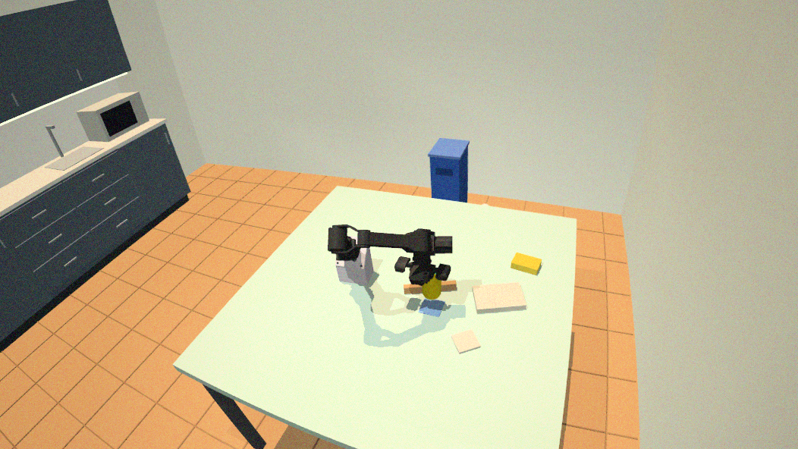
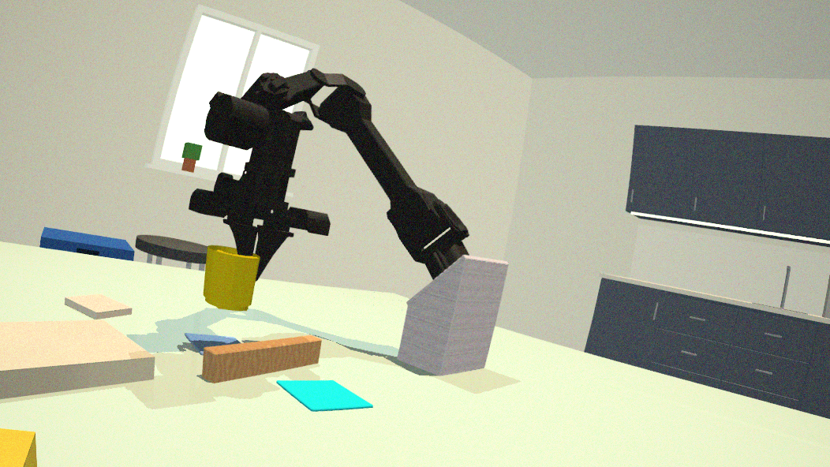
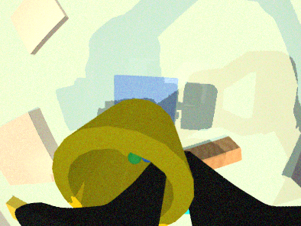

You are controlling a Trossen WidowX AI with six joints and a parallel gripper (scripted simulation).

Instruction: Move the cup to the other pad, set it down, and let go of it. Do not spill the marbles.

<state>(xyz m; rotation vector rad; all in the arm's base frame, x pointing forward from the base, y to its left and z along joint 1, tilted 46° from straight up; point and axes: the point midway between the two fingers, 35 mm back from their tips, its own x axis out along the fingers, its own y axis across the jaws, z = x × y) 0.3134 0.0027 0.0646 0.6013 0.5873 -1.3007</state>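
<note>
My gripper tip is now 4 cm past the cyan pad, 15 cm to the right of it and 10 cm above it. Also, from my gripper tip: small beige tile (20 cm ahead, 12 cm to the right, 9 cm below); then yellow cup (2 cm ahead); then wooden block (1 cm behind, 7 cm to the left, 9 cm below).
</note>
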